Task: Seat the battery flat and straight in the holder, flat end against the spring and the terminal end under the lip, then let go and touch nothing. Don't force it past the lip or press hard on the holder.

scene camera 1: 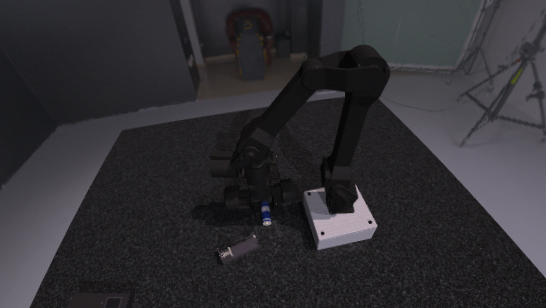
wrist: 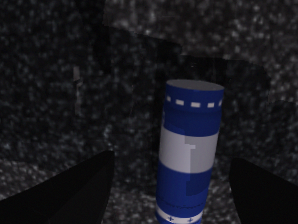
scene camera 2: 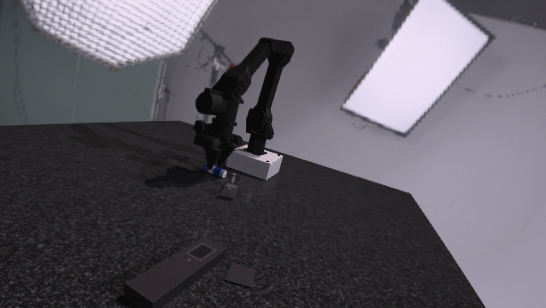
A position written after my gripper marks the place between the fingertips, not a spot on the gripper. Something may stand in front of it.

In view: my gripper (scene camera 2: 214,168).
My gripper also shows in the wrist view (wrist: 172,164).
